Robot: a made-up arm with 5 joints.
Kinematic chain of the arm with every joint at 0, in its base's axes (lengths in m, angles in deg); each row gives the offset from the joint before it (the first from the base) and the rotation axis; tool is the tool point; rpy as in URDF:
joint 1: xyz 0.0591 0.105 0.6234 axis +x
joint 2: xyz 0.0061 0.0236 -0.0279 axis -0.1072 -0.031 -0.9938
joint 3: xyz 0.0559 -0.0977 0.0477 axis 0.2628 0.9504 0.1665
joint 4: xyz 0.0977 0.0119 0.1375 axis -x
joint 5: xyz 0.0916 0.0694 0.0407 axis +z
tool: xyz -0.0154 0.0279 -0.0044 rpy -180 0 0
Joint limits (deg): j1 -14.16..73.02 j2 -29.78..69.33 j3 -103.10..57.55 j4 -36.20..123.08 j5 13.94..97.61
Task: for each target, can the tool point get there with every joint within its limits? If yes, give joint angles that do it. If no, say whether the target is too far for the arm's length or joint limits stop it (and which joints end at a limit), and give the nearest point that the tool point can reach.
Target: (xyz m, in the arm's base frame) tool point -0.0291 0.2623 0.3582
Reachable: no: joint limits stop it (at a limit: joint 1, joint 2, joint 3, joint 4, joint 5) | nearest point 0.0651 0.1174 0.4322 | short by 0.188 m
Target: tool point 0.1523 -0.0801 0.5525
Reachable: yes | joints 46.39 49.39 3.73 108.78 54.79
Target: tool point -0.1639 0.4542 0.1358
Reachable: no: too far | nearest point 0.0651 0.1174 0.4322 | short by 0.504 m
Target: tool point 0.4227 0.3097 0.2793
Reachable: no: too far | nearest point 0.2719 0.2223 0.5590 | short by 0.330 m
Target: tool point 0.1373 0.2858 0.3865
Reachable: no: joint limits stop it (at a limit: joint 1, joint 3, joint 4, joint 5) | nearest point 0.1499 0.1328 0.4493 | short by 0.166 m
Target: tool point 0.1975 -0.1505 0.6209
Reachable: yes | joints 42.45 52.74 19.28 -11.72 80.25
